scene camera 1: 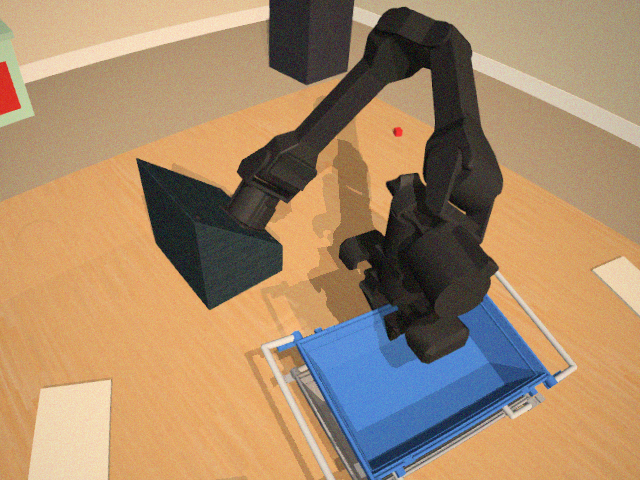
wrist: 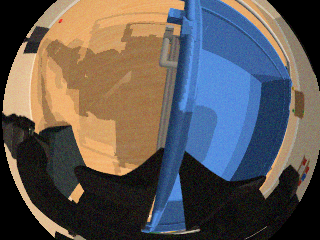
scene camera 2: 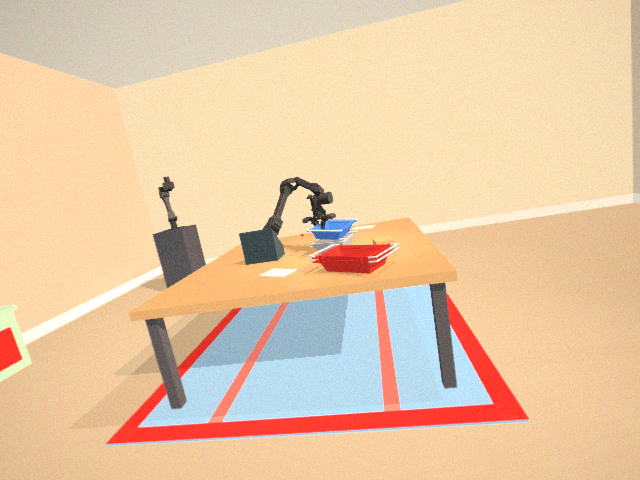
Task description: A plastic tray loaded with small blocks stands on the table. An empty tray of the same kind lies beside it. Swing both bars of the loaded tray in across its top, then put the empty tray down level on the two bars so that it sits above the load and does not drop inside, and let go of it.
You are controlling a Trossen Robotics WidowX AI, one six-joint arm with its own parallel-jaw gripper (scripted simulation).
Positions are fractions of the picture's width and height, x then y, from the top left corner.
Labels:
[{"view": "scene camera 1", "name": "my gripper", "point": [0.61, 0.69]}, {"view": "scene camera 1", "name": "blue tray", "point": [0.61, 0.85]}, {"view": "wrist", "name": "my gripper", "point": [0.54, 0.64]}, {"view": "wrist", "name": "blue tray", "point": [0.72, 0.44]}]

